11 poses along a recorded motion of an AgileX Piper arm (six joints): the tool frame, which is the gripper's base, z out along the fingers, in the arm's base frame.
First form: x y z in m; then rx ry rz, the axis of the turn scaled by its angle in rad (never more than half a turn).
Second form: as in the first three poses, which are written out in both.
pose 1, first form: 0.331 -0.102 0.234 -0.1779 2.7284 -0.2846
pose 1, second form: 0.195 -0.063 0.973 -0.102 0.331 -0.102 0.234
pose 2, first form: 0.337 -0.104 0.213 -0.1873 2.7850 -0.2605
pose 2, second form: 0.168 -0.066 0.979 -0.092 0.337 -0.104 0.213
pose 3, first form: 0.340 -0.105 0.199 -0.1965 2.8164 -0.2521
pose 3, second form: 0.153 -0.069 0.982 -0.088 0.340 -0.105 0.199
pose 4, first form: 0.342 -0.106 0.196 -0.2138 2.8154 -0.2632
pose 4, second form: 0.152 -0.075 0.981 -0.092 0.342 -0.106 0.196
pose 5, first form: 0.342 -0.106 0.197 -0.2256 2.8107 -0.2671
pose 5, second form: 0.154 -0.079 0.981 -0.093 0.342 -0.106 0.197
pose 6, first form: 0.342 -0.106 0.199 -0.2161 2.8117 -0.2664
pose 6, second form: 0.154 -0.075 0.981 -0.093 0.342 -0.106 0.199
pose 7, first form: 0.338 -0.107 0.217 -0.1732 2.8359 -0.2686
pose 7, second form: 0.143 -0.060 0.983 -0.093 0.338 -0.107 0.217
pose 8, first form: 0.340 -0.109 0.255 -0.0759 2.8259 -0.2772
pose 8, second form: 0.150 -0.026 0.984 -0.096 0.340 -0.109 0.255
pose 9, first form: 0.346 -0.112 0.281 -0.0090 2.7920 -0.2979
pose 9, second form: 0.166 -0.003 0.981 -0.105 0.346 -0.112 0.281
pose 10, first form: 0.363 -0.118 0.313 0.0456 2.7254 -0.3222
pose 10, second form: 0.197 0.016 0.973 -0.115 0.363 -0.118 0.313
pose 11, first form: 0.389 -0.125 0.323 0.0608 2.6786 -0.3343
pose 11, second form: 0.219 0.022 0.968 -0.121 0.389 -0.125 0.323
